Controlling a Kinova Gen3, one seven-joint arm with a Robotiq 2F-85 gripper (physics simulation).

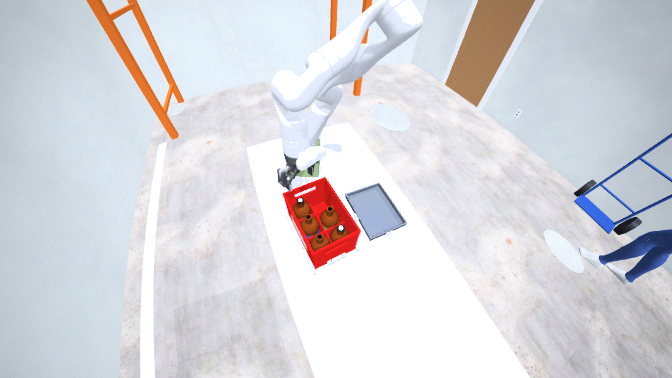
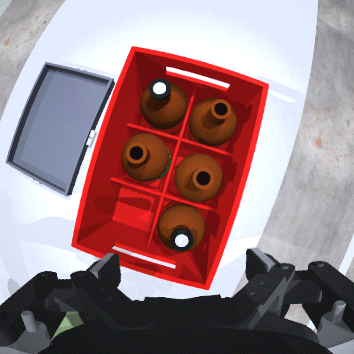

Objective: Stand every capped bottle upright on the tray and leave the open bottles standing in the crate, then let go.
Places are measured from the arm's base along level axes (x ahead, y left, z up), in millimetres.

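Where they show: gripper, fingertip midpoint: (image 1: 300,181) (image 2: 182,265).
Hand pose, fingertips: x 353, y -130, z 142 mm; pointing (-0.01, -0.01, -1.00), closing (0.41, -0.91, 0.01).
Observation:
Things, the pixels of their centre, and the offset from my fingertips. "*": a spot on its surface instead. Level surfaces: height alone.
- white-capped bottle at the middle of its body: (image 2: 180,226) (image 1: 302,210) 19 mm back, 8 mm right, 209 mm down
- capped bottle at the middle of its body: (image 2: 163,105) (image 1: 339,236) 147 mm ahead, 89 mm left, 209 mm down
- grey tray at a spot on its surface: (image 2: 57,125) (image 1: 373,210) * 56 mm ahead, 306 mm left, 289 mm down
- white table at its surface level: 294 mm down
- crate compartment at a spot on its surface: (image 2: 132,207) * 36 mm back, 85 mm left, 286 mm down
The red crate (image 1: 345,249) (image 2: 98,220) holds several brown bottles, all standing. One white-capped bottle (image 1: 302,209) (image 2: 180,220) is in the compartment at the robot's end; another capped bottle (image 1: 339,234) (image 2: 162,111) is at the far end on the tray side. Three open bottles stand there too: one (image 1: 329,219) (image 2: 145,162) in the middle on the tray side, one (image 1: 309,226) (image 2: 198,187) beside it, and one (image 1: 319,244) (image 2: 212,131) at the far end. The grey tray (image 1: 377,212) (image 2: 57,125) is empty. My gripper (image 1: 295,181) (image 2: 182,265) is open and empty, above the crate's robot-side end, near the first capped bottle.
The crate and tray stand side by side on a white table (image 1: 395,300) (image 2: 280,55). One crate compartment (image 2: 132,207) at the robot's end, on the tray side, is empty. The green robot base (image 1: 315,172) is behind the gripper. A blue hand truck (image 1: 595,213) and a person's legs (image 1: 645,252) show at the right.

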